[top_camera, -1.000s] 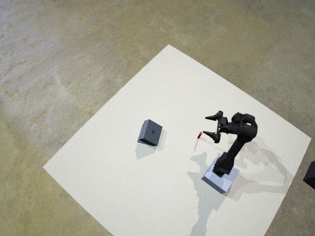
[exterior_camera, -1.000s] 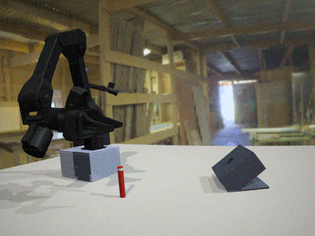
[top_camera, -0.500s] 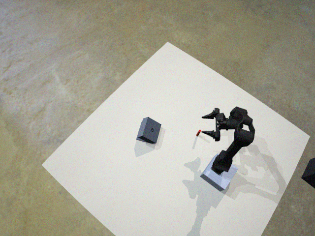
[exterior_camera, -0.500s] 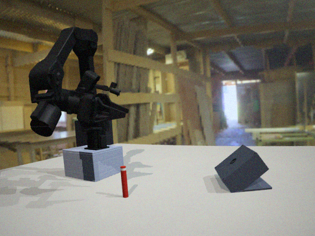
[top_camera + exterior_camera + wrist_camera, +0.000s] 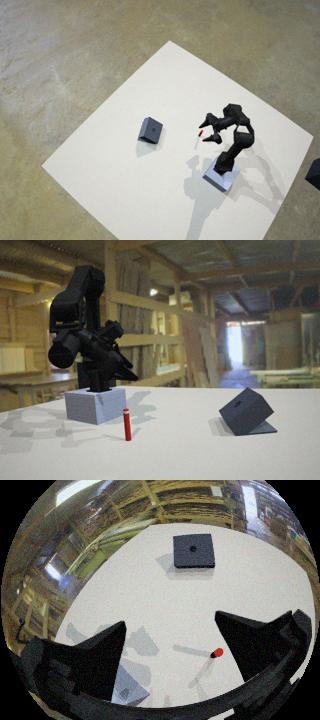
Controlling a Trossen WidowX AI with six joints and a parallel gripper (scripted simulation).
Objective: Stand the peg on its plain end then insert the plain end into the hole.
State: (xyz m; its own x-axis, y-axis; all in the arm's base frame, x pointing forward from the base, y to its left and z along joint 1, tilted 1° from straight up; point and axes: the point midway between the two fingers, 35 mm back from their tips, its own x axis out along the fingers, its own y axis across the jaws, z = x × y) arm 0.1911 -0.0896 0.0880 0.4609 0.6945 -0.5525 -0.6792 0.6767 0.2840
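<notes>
The red peg lies 110 mm below my gripper tip, 60 mm to the right of it and 10 mm ahead of it. Also, from my gripper tip: grey sloped panel 250 mm ahead, 130 mm to the left, 120 mm below.
</notes>
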